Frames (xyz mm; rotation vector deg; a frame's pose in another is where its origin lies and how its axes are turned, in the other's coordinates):
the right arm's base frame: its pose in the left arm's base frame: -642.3 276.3 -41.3 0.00 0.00 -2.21
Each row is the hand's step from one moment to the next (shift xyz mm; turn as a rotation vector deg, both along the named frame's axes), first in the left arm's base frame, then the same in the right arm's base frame.
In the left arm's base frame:
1: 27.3 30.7 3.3 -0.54 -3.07 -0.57
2: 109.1 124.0 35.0 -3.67 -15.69 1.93
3: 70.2 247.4 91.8 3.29 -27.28 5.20
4: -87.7 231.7 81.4 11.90 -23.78 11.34
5: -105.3 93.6 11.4 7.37 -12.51 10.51
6: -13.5 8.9 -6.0 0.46 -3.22 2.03
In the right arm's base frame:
1: 26.1 31.7 3.3 -0.42 -3.09 -0.57
2: 104.2 128.1 35.0 -3.06 -15.82 1.93
3: 60.6 249.9 91.8 4.34 -27.13 5.20
4: -96.6 228.1 81.4 12.81 -23.30 11.34
5: -108.8 89.5 11.4 7.85 -12.22 10.51
6: -13.8 8.4 -6.0 0.58 -3.20 2.03

